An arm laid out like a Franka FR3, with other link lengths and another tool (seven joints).
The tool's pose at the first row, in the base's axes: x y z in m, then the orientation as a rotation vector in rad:
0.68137, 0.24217, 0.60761, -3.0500, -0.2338, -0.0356
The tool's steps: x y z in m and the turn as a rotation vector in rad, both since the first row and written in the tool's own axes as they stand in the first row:
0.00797, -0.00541, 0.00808, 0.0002, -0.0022, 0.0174
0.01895, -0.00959, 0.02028, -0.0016, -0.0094, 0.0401
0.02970, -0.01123, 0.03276, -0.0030, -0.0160, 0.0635
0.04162, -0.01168, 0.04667, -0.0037, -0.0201, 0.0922
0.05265, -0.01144, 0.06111, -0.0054, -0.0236, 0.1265
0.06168, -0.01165, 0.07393, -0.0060, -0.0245, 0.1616
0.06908, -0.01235, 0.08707, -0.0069, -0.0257, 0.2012
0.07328, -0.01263, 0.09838, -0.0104, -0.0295, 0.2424
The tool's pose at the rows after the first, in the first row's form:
0.68855, 0.24938, 0.60023, -3.0517, -0.2074, -0.0311
0.69897, 0.25618, 0.58873, -3.0561, -0.1733, -0.0189
0.70955, 0.26047, 0.57675, -3.0596, -0.1380, -0.0075
0.72149, 0.26388, 0.56328, -3.0619, -0.0943, 0.0005
0.73267, 0.26652, 0.54919, -3.0647, -0.0420, 0.0078
0.74178, 0.26917, 0.53670, -3.0654, 0.0117, 0.0113
0.74920, 0.27208, 0.52389, -3.0652, 0.0724, 0.0156
0.75350, 0.27394, 0.51276, -3.0665, 0.1354, 0.0237

